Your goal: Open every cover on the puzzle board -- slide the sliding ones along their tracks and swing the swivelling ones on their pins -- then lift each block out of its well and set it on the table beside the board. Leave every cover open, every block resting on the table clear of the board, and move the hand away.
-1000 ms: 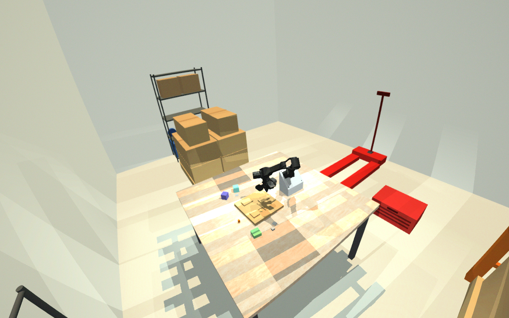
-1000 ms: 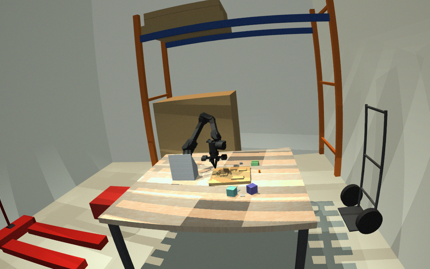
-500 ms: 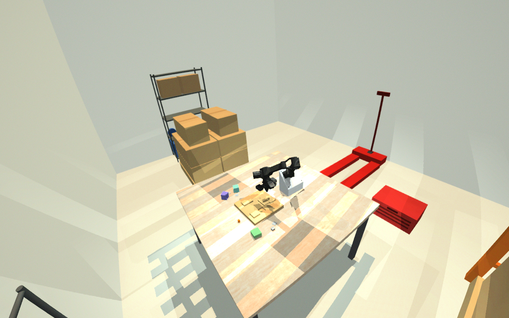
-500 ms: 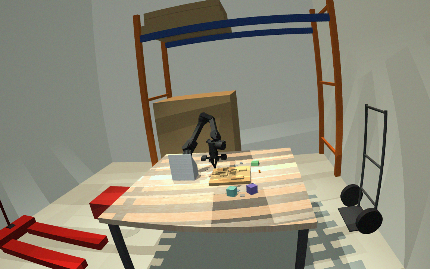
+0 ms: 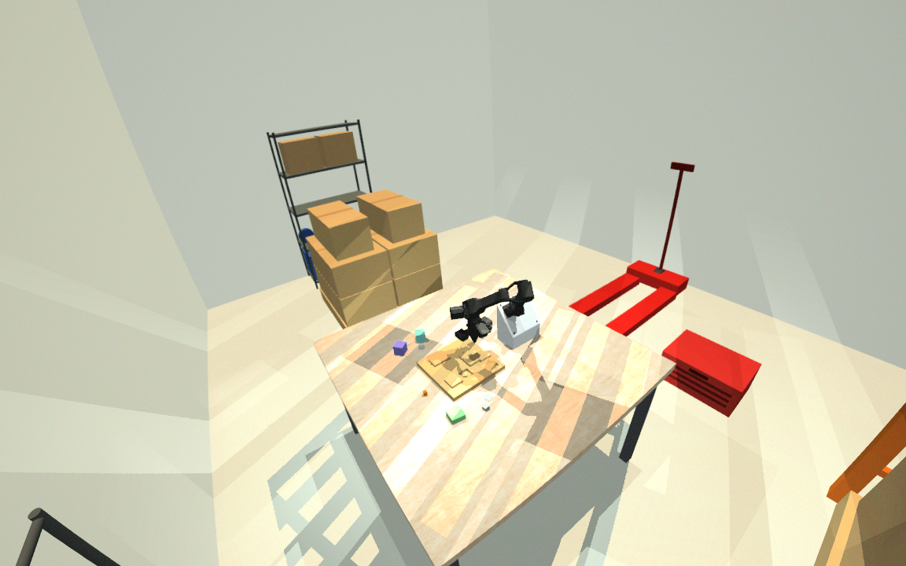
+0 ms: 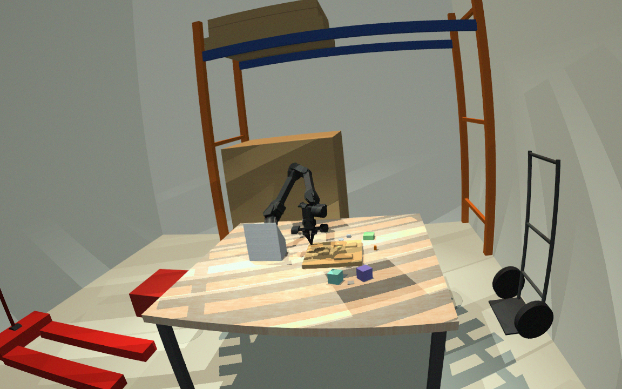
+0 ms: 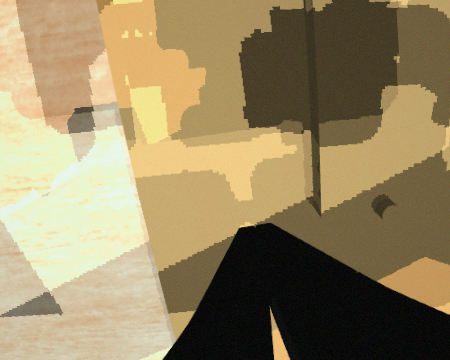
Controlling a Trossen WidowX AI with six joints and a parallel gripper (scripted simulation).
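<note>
The wooden puzzle board lies 10 cm ahead of my gripper tip, 6 cm below it and 2 cm to the left of it. Round my gripper tip: teal cube: 28 cm to the right, 15 cm ahead, 5 cm below; then tiny orange piece: 32 cm ahead, 7 cm to the left, 7 cm below; then small grey piece: 29 cm to the left, 16 cm ahead, 7 cm below.
</note>
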